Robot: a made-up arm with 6 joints. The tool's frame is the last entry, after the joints.
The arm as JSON. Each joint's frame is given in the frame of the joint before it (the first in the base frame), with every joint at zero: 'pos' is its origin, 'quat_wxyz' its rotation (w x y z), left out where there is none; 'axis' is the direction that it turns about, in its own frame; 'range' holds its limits. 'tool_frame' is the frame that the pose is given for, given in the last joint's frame.
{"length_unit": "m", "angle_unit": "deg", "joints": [
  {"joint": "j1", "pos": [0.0, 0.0, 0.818], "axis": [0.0, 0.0, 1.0], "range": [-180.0, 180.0]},
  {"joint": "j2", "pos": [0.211, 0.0, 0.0], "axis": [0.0, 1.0, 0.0], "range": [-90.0, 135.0]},
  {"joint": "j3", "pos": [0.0, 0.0, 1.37], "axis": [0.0, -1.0, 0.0], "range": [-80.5, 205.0]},
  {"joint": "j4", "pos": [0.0, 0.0, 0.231], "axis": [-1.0, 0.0, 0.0], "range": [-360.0, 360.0]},
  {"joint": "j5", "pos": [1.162, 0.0, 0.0], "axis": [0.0, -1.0, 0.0], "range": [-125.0, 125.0]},
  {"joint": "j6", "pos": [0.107, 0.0, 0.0], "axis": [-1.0, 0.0, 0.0], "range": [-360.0, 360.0]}
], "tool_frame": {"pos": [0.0, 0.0, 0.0]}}
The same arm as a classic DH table. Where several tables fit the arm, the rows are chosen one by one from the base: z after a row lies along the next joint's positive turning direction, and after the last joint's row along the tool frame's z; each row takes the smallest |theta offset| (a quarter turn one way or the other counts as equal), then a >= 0, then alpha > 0; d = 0 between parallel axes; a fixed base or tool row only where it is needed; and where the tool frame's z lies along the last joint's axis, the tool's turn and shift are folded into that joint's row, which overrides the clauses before.
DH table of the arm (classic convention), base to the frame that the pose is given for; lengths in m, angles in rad. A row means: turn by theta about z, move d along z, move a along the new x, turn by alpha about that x. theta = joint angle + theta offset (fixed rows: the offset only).
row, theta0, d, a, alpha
j1, 0, 0.818, 0.211, -1.5708
j2, -1.5708, 0, 1.37, 3.1416
j3, 0, 0, 0.231, -1.5708
j4, 0, -1.162, 0, 1.5708
j5, 0, 0, 0, -1.5708
j6, 1.5708, -0.107, 0, 1.5708
tool (fixed), -1.5708, 0, 0, 0
Joint limits (rad, base to tool): -3.1416..3.1416 -1.5708..2.3562 -1.405..3.5779 -6.2832..6.2832 -2.1817..2.1817 -6.2832..6.2832

